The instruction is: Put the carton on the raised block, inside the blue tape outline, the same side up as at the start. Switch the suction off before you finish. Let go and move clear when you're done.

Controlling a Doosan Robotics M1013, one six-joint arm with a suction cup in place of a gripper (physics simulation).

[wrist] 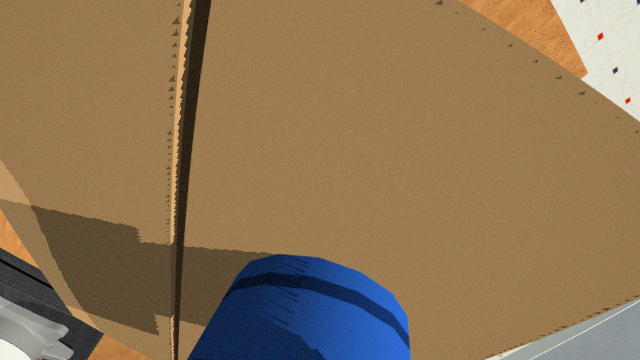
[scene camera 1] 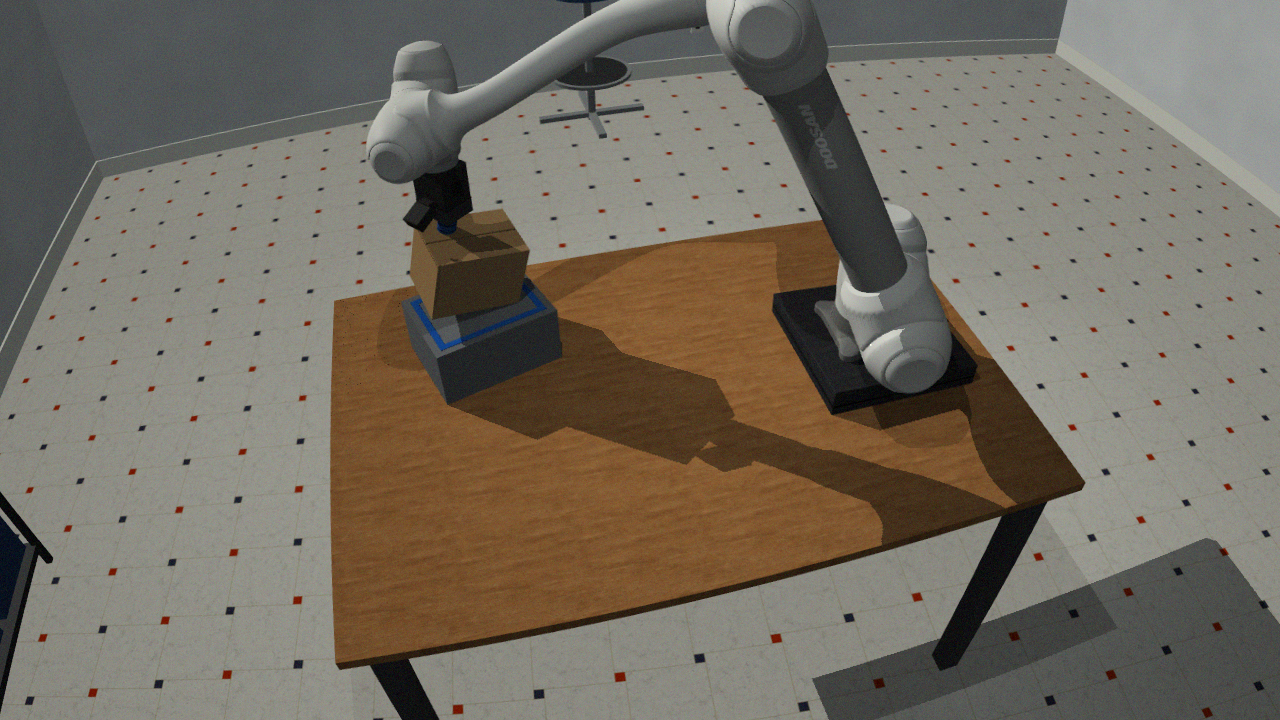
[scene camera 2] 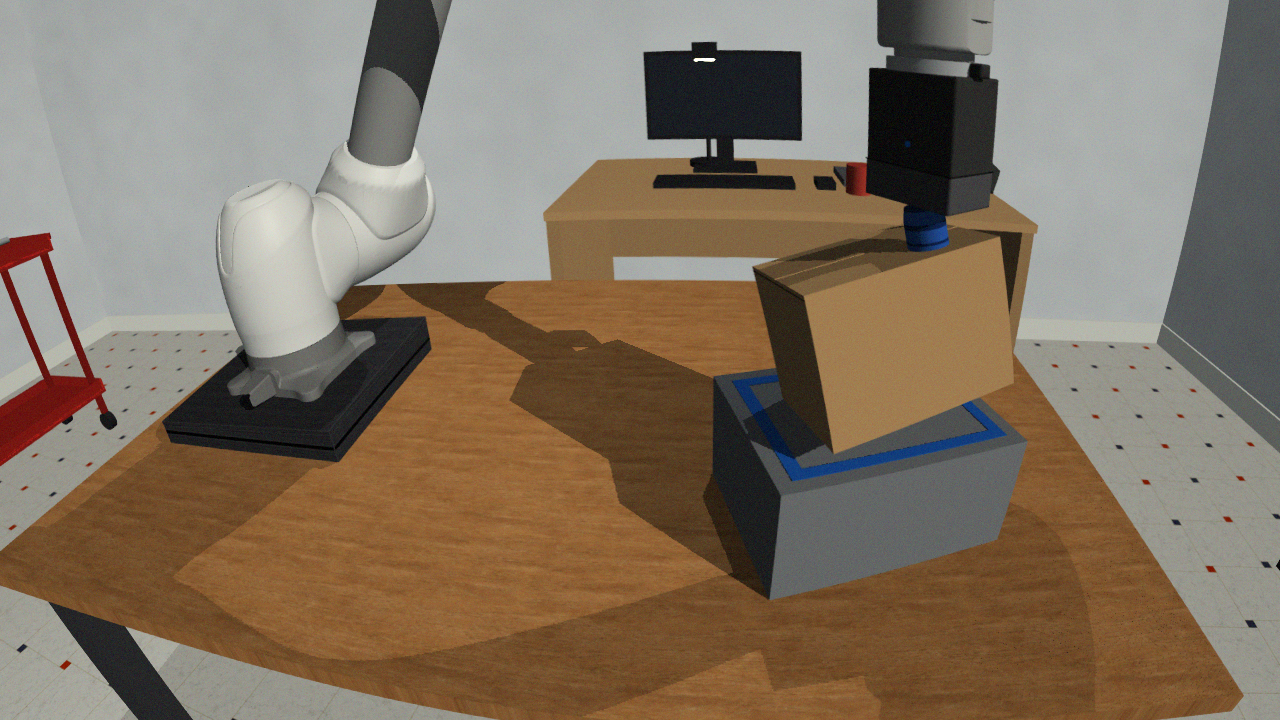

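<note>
The brown carton [scene camera 1: 478, 282] [scene camera 2: 904, 349] [wrist: 375, 150] hangs tilted over the grey raised block [scene camera 1: 501, 367] [scene camera 2: 895, 528]. In scene camera 2 its left end is low and its right end is raised. Its lowest corner is close above the block top, inside the front left part of the blue tape outline [scene camera 1: 492, 326] [scene camera 2: 895, 453]; whether it touches is unclear. The carton hides the back of the outline. My blue suction cup [scene camera 1: 446, 228] [scene camera 2: 927, 243] [wrist: 310, 310] is on the carton's top face, off-centre toward the raised end, to one side of the seam, and holds it.
The block stands on the wooden table [scene camera 1: 554, 519] [scene camera 2: 402, 537], near its far left corner in scene camera 1. The arm's black base plate [scene camera 1: 805, 358] [scene camera 2: 268, 434] is at the other end. A desk [scene camera 2: 599, 192] with a monitor [scene camera 2: 723, 96] stands behind, and a red cart [scene camera 2: 53, 398] at the left.
</note>
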